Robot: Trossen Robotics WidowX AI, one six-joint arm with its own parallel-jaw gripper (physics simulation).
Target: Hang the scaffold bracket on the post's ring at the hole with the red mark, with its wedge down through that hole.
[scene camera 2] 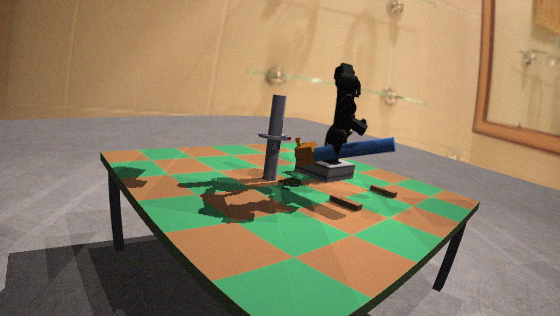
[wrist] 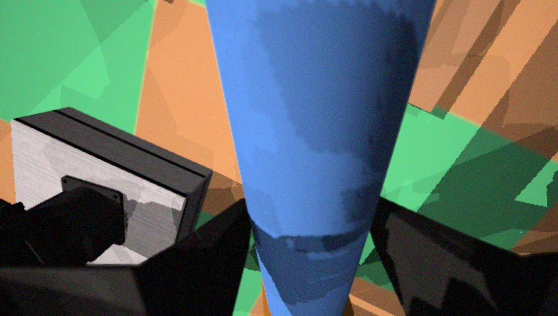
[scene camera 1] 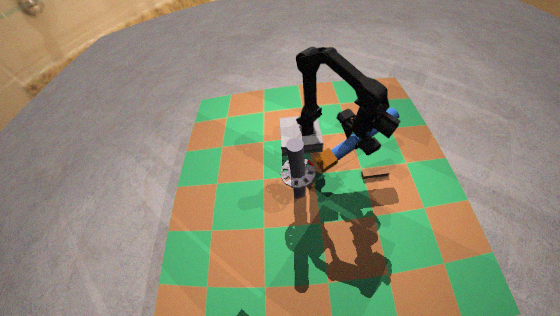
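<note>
The scaffold bracket is a blue tube [scene camera 1: 345,148] [scene camera 2: 370,147] [wrist: 320,125] with an orange head [scene camera 1: 326,159] [scene camera 2: 305,153]. My gripper [scene camera 1: 364,137] [scene camera 2: 336,146] [wrist: 307,205] is shut on the tube and holds it above the table, with the head end lower in scene camera 2. A small wedge [scene camera 2: 298,142] points up from the head. The grey post [scene camera 1: 296,157] [scene camera 2: 276,115] stands upright and carries a pale ring [scene camera 1: 301,185] [scene camera 2: 266,134]. The red mark [scene camera 1: 310,163] [scene camera 2: 289,138] is on the ring's side facing the head. The head is beside the ring, apart and lower in scene camera 2.
The arm's grey base [scene camera 1: 290,131] [scene camera 2: 325,170] [wrist: 120,150] stands behind the post and head in scene camera 1. Two brown bars [scene camera 2: 345,202] [scene camera 2: 383,191] lie on the checkered table [scene camera 1: 240,255] [scene camera 2: 300,285] below the tube; one bar [scene camera 1: 375,175] also shows in scene camera 1.
</note>
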